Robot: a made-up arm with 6 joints.
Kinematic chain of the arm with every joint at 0, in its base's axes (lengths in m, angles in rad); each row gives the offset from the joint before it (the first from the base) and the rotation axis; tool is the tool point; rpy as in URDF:
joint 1: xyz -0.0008 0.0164 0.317 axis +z
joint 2: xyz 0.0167 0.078 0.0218 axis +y
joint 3: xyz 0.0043 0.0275 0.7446 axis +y
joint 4: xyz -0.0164 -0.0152 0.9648 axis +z
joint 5: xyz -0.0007 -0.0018 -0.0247 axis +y
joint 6: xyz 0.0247 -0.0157 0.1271 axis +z
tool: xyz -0.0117 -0.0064 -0.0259 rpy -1.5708 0 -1.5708
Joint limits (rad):
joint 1: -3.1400..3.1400
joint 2: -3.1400..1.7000
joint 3: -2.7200..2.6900
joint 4: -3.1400..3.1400
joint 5: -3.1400..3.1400
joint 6: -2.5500..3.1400
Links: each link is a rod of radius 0.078 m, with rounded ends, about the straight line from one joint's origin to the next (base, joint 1, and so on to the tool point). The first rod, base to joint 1, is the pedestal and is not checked.
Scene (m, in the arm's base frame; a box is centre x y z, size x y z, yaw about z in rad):
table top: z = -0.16
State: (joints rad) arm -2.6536 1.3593 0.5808 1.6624 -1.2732 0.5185
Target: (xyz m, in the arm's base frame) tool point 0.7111 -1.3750 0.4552
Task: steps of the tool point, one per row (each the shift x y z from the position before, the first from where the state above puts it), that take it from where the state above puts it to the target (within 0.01 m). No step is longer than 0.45 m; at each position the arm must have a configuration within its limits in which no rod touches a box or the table.
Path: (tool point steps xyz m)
1: 0.2542 -0.3437 0.0593
2: 0.3341 -0.2631 0.0586
3: 0.3885 -0.1644 0.0574
4: 0.4143 -0.0556 0.0562
5: 0.4095 0.0549 0.0550
6: 0.3755 0.1589 0.0533

